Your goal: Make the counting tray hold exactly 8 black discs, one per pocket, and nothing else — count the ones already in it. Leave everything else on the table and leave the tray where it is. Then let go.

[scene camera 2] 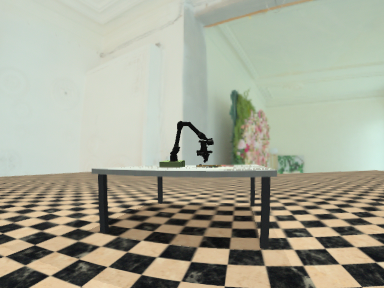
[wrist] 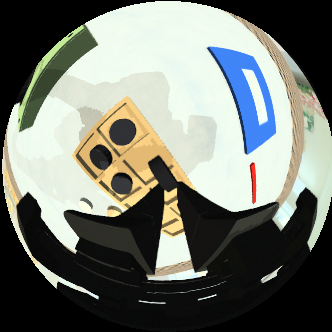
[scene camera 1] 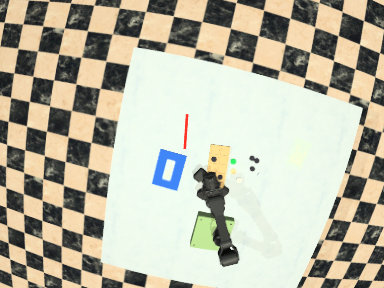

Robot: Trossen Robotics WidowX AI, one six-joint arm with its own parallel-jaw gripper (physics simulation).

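Note:
The orange-tan counting tray (scene camera 1: 219,150) (wrist: 148,153) lies flat on the table, with its near end below my gripper in scene camera 1. In the wrist view, black discs (wrist: 122,132) (wrist: 100,156) (wrist: 121,183) sit in three pockets at one end. In scene camera 1, another black disc (scene camera 1: 214,159) sits nearer the far end. My gripper (scene camera 2: 205,160) (wrist: 170,185) is shut on a black disc (wrist: 162,172), held edge-up above the tray. The fingers hide some pockets. Three loose black discs (scene camera 1: 252,158) (scene camera 1: 256,160) (scene camera 1: 252,169) lie right of the tray.
A green disc (scene camera 1: 233,161), a yellow disc (scene camera 1: 233,171) (wrist: 114,211) and a cream disc (scene camera 1: 239,180) (wrist: 86,203) lie beside the tray. A blue frame (scene camera 1: 159,169) (wrist: 237,92) and a red bar (scene camera 1: 186,131) (wrist: 253,182) lie to its left. A pale yellow patch (scene camera 1: 299,152) is far right.

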